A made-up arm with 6 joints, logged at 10 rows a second.
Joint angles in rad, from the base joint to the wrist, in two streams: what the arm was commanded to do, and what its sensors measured. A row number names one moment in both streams.
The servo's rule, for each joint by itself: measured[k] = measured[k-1] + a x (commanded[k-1-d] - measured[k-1]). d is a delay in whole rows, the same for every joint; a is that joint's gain. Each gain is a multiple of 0.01, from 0.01 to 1. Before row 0 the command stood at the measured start. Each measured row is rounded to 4 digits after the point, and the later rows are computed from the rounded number. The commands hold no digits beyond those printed.
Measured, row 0:
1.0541 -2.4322 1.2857 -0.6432 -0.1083 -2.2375
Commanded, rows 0 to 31:
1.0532 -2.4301 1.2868 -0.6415 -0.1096 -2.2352
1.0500 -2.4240 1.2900 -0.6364 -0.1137 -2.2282
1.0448 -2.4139 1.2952 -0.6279 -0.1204 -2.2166
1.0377 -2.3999 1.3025 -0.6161 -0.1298 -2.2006
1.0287 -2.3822 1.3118 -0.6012 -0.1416 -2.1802
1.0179 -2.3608 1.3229 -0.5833 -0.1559 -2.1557
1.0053 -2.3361 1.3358 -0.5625 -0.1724 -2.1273
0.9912 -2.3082 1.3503 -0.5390 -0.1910 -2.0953
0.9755 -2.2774 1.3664 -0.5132 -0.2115 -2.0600
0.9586 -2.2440 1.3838 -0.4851 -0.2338 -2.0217
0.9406 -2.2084 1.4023 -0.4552 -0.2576 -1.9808
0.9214 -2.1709 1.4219 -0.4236 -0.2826 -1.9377
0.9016 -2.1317 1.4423 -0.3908 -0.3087 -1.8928
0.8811 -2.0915 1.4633 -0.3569 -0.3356 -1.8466
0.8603 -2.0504 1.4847 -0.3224 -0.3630 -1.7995
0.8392 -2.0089 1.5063 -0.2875 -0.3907 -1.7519
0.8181 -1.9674 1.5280 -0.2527 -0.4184 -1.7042
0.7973 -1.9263 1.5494 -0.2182 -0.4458 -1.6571
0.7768 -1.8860 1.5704 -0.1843 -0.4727 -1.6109
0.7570 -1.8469 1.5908 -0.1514 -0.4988 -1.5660
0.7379 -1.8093 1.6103 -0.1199 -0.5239 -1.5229
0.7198 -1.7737 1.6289 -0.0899 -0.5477 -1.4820
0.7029 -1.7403 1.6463 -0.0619 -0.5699 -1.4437
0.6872 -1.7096 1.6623 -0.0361 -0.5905 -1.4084
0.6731 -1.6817 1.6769 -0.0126 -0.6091 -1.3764
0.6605 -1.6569 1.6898 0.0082 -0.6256 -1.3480
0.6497 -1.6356 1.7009 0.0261 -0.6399 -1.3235
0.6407 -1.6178 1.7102 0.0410 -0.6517 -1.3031
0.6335 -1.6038 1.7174 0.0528 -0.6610 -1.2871
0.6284 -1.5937 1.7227 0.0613 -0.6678 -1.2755
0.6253 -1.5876 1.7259 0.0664 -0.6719 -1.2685
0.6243 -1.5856 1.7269 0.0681 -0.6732 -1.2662
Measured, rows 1 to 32:
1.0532 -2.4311 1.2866 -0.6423 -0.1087 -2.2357
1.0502 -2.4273 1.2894 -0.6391 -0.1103 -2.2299
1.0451 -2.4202 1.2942 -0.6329 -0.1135 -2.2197
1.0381 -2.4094 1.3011 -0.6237 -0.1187 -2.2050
1.0292 -2.3950 1.3100 -0.6113 -0.1260 -2.1859
1.0185 -2.3769 1.3207 -0.5959 -0.1356 -2.1626
1.0060 -2.3553 1.3332 -0.5775 -0.1474 -2.1354
0.9919 -2.3303 1.3474 -0.5563 -0.1614 -2.1045
0.9763 -2.3023 1.3632 -0.5326 -0.1774 -2.0702
0.9595 -2.2714 1.3803 -0.5065 -0.1954 -2.0329
0.9415 -2.2380 1.3986 -0.4783 -0.2153 -1.9928
0.9224 -2.2024 1.4179 -0.4482 -0.2368 -1.9504
0.9026 -2.1649 1.4382 -0.4166 -0.2598 -1.9060
0.8822 -2.1260 1.4590 -0.3838 -0.2841 -1.8603
0.8614 -2.0859 1.4803 -0.3500 -0.3093 -1.8135
0.8403 -2.0451 1.5019 -0.3156 -0.3353 -1.7661
0.8192 -2.0039 1.5236 -0.2810 -0.3619 -1.7184
0.7984 -1.9628 1.5450 -0.2465 -0.3887 -1.6712
0.7779 -1.9221 1.5661 -0.2123 -0.4156 -1.6248
0.7580 -1.8822 1.5866 -0.1788 -0.4422 -1.5795
0.7389 -1.8436 1.6063 -0.1464 -0.4683 -1.5359
0.7208 -1.8066 1.6251 -0.1153 -0.4937 -1.4944
0.7038 -1.7715 1.6427 -0.0859 -0.5181 -1.4554
0.6880 -1.7387 1.6590 -0.0585 -0.5413 -1.4192
0.6738 -1.7085 1.6739 -0.0333 -0.5630 -1.3862
0.6612 -1.6812 1.6871 -0.0105 -0.5830 -1.3568
0.6503 -1.6570 1.6986 0.0096 -0.6012 -1.3312
0.6412 -1.6362 1.7082 0.0269 -0.6174 -1.3096
0.6339 -1.6190 1.7158 0.0411 -0.6314 -1.2923
0.6287 -1.6056 1.7215 0.0522 -0.6430 -1.2794
0.6255 -1.5961 1.7252 0.0600 -0.6522 -1.2710
0.6244 -1.5905 1.7266 0.0645 -0.6589 -1.2673
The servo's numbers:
d 0
a 0.95 0.53 0.83 0.55 0.32 0.77

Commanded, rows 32 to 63:
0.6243 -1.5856 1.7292 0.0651 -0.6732 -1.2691
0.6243 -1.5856 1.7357 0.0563 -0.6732 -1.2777
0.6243 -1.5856 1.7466 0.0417 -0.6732 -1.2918
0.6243 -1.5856 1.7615 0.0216 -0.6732 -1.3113
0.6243 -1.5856 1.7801 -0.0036 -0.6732 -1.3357
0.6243 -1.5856 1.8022 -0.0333 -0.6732 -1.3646
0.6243 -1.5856 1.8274 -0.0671 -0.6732 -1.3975
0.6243 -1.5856 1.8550 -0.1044 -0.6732 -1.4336
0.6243 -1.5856 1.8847 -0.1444 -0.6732 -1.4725
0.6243 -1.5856 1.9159 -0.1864 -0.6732 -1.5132
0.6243 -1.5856 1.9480 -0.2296 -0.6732 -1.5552
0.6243 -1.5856 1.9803 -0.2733 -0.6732 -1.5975
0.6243 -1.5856 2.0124 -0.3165 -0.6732 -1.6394
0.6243 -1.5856 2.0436 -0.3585 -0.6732 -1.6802
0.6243 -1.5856 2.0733 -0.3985 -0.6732 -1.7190
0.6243 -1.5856 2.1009 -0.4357 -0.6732 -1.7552
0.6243 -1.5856 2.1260 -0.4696 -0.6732 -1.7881
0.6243 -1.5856 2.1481 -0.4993 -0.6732 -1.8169
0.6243 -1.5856 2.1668 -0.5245 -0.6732 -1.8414
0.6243 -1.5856 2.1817 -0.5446 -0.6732 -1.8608
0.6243 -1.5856 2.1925 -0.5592 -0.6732 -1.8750
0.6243 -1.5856 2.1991 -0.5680 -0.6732 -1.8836
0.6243 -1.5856 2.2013 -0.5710 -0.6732 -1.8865
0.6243 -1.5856 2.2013 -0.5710 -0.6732 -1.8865
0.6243 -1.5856 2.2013 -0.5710 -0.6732 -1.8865
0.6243 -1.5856 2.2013 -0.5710 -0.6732 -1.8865
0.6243 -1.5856 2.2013 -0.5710 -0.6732 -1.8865
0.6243 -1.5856 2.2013 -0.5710 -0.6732 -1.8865
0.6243 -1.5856 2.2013 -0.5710 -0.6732 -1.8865
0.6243 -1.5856 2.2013 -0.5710 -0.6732 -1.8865
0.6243 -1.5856 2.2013 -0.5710 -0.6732 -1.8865
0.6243 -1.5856 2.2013 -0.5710 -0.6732 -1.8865
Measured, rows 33 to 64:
0.6243 -1.5879 1.7288 0.0648 -0.6635 -1.2687
0.6243 -1.5867 1.7345 0.0601 -0.6666 -1.2756
0.6243 -1.5861 1.7445 0.0500 -0.6687 -1.2881
0.6243 -1.5858 1.7586 0.0344 -0.6701 -1.3060
0.6243 -1.5857 1.7764 0.0135 -0.6711 -1.3289
0.6243 -1.5856 1.7978 -0.0122 -0.6718 -1.3564
0.6243 -1.5856 1.8224 -0.0424 -0.6722 -1.3880
0.6243 -1.5856 1.8495 -0.0765 -0.6725 -1.4231
0.6243 -1.5856 1.8787 -0.1138 -0.6727 -1.4611
0.6243 -1.5856 1.9096 -0.1537 -0.6729 -1.5012
0.6243 -1.5856 1.9415 -0.1954 -0.6730 -1.5428
0.6243 -1.5856 1.9737 -0.2382 -0.6731 -1.5849
0.6243 -1.5856 2.0058 -0.2813 -0.6731 -1.6269
0.6243 -1.5856 2.0372 -0.3238 -0.6731 -1.6679
0.6243 -1.5856 2.0672 -0.3649 -0.6731 -1.7072
0.6243 -1.5856 2.0952 -0.4038 -0.6731 -1.7442
0.6243 -1.5856 2.1208 -0.4400 -0.6731 -1.7780
0.6243 -1.5856 2.1435 -0.4726 -0.6731 -1.8080
0.6243 -1.5856 2.1628 -0.5011 -0.6731 -1.8337
0.6243 -1.5856 2.1785 -0.5250 -0.6731 -1.8546
0.6243 -1.5856 2.1901 -0.5438 -0.6731 -1.8703
0.6243 -1.5856 2.1976 -0.5571 -0.6731 -1.8805
0.6243 -1.5856 2.2007 -0.5647 -0.6731 -1.8851
0.6243 -1.5856 2.2012 -0.5682 -0.6731 -1.8862
0.6243 -1.5856 2.2013 -0.5697 -0.6731 -1.8864
0.6243 -1.5856 2.2013 -0.5704 -0.6731 -1.8865
0.6243 -1.5856 2.2013 -0.5707 -0.6731 -1.8865
0.6243 -1.5856 2.2013 -0.5709 -0.6731 -1.8865
0.6243 -1.5856 2.2013 -0.5710 -0.6731 -1.8865
0.6243 -1.5856 2.2013 -0.5710 -0.6731 -1.8865
0.6243 -1.5856 2.2013 -0.5710 -0.6731 -1.8865
0.6243 -1.5856 2.2013 -0.5710 -0.6731 -1.8865

